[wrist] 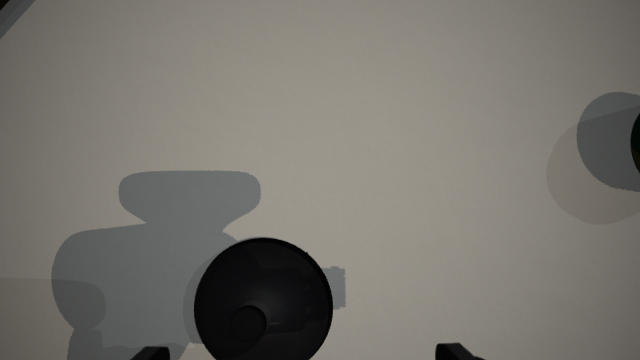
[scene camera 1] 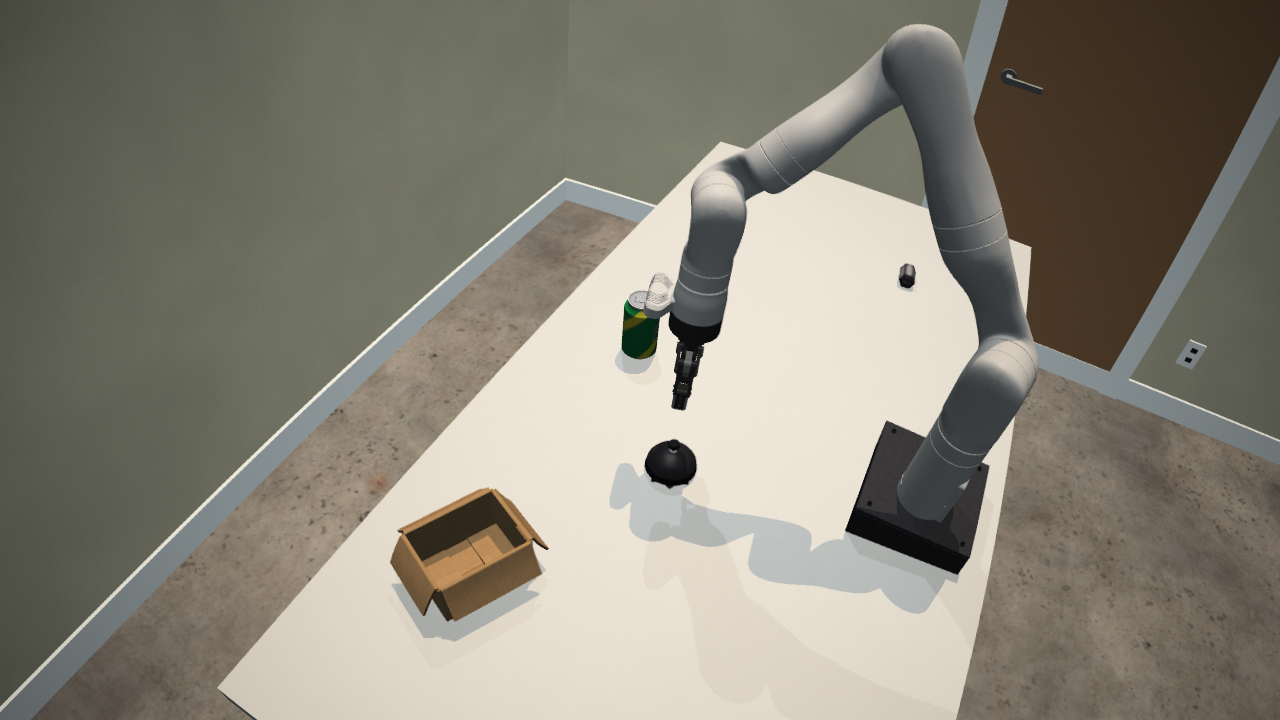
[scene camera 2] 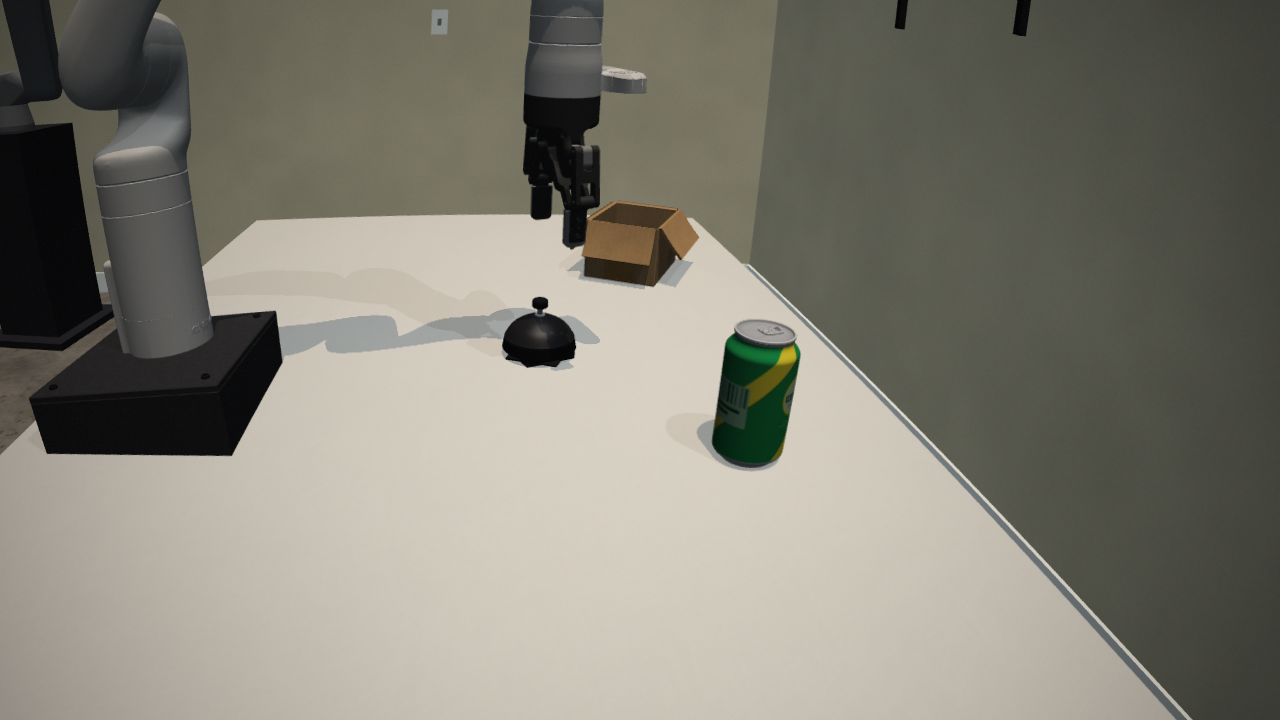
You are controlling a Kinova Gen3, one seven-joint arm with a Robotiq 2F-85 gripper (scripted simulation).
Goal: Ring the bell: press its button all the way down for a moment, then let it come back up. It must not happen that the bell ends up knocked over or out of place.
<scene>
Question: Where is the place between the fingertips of my gripper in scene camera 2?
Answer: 556, 231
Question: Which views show the black dome bell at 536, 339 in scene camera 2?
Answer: The wrist view, scene camera 1 and scene camera 2: all of them.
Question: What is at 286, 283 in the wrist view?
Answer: A black dome bell.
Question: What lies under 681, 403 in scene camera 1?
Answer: My gripper.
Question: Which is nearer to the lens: the cardboard box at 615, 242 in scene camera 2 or the black dome bell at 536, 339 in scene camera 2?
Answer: The black dome bell.
</scene>
